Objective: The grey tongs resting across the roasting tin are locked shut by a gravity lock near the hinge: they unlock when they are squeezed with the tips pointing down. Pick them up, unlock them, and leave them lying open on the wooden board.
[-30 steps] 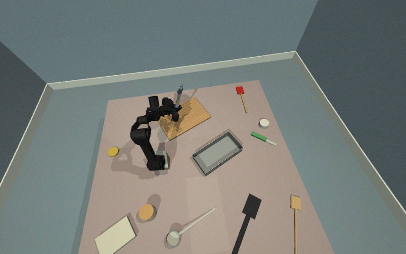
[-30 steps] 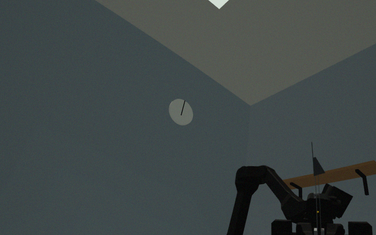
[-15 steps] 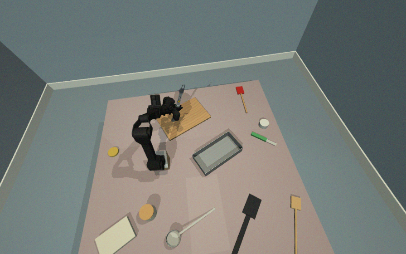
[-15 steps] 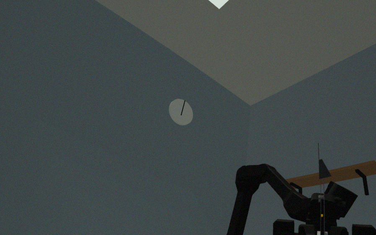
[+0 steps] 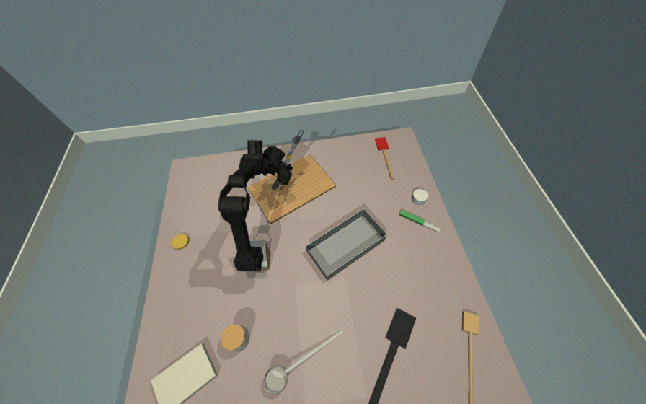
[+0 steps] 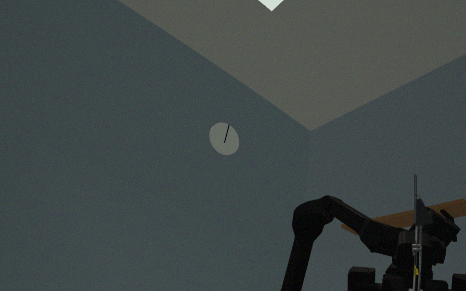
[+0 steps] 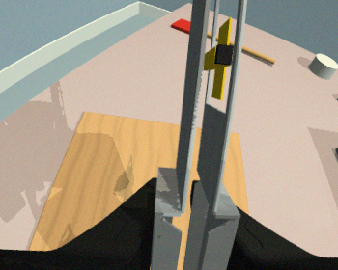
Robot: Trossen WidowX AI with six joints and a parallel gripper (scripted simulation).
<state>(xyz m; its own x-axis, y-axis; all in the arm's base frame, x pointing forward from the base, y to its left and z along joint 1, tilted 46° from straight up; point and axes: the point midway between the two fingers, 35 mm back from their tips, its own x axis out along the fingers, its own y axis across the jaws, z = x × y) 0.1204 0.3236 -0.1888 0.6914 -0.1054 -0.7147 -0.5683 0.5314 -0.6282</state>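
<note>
My gripper tip is now 20 mm past the wooden board and 150 mm above it. Round my gripper tip: black lock piece (70 mm above); grey roasting tin (220 mm ahead, 320 mm to the right, 130 mm below); red spatula (460 mm ahead, 180 mm to the left, 150 mm below).
</note>
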